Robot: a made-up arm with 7 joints. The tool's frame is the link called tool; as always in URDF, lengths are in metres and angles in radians.
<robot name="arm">
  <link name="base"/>
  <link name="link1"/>
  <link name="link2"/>
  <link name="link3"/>
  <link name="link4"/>
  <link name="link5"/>
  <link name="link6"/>
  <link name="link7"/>
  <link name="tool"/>
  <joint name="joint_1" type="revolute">
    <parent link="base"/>
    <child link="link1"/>
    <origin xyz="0 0 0.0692" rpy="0 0 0"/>
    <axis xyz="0 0 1"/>
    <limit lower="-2.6" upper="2.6" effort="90" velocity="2"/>
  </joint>
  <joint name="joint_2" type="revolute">
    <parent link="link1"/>
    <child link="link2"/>
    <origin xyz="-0.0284 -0.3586 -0.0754" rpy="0 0 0"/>
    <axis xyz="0 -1 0"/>
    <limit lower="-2.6" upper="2.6" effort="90" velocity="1.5"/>
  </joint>
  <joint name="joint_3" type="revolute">
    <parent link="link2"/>
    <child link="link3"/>
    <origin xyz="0.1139 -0.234 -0.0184" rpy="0 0 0"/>
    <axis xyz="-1 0 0"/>
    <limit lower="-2.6" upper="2.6" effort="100" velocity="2.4"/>
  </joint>
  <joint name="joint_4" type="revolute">
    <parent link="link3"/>
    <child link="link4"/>
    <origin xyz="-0.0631 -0.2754 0.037" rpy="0 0 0"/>
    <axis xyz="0 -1 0"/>
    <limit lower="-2.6" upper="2.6" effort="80" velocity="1.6"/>
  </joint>
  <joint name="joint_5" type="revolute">
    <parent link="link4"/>
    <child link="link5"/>
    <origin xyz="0.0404 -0.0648 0.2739" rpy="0 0 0"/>
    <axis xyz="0 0 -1"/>
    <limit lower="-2.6" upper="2.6" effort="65" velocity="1"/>
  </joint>
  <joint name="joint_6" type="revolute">
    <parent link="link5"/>
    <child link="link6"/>
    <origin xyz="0.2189 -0.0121 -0.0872" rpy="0 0 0"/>
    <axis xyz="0 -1 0"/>
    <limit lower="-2.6" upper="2.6" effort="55" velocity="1.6"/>
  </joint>
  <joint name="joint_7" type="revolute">
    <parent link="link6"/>
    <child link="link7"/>
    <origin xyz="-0.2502 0.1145 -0.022" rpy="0 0 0"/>
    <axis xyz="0 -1 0"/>
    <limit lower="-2.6" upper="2.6" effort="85" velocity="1.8"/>
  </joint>
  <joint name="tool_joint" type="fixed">
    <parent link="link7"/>
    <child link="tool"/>
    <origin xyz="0.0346 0.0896 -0.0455" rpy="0 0 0"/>
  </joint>
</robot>
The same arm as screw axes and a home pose.
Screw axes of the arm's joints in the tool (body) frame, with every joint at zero. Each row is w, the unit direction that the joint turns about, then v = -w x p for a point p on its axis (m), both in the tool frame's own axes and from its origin. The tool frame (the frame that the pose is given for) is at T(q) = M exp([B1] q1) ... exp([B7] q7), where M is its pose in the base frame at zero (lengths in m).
B1 = (0, 0, 1, 0.7408, 0.0661, 0)
B2 = (0, -1, 0, -0.1378, 0, 0.0945)
B3 = (-1, 0, 0, 0, 0.1562, 0.1482)
B4 = (0, -1, 0, -0.1192, 0, 0.0437)
B5 = (0, 0, -1, 0.192, -0.0033, 0)
B6 = (0, -1, 0, 0.0675, 0, -0.2156)
B7 = (0, -1, 0, 0.0455, 0, 0.0346)
M: xyz 0.0661 -0.7408 0.1316 (m) quaternion w x y z 1 0 0 0
Joint limits (rad, base to tool): -2.6..2.6 -2.6..2.6 -2.6..2.6 -2.6..2.6 -2.6..2.6 -2.6..2.6 -2.6..2.6

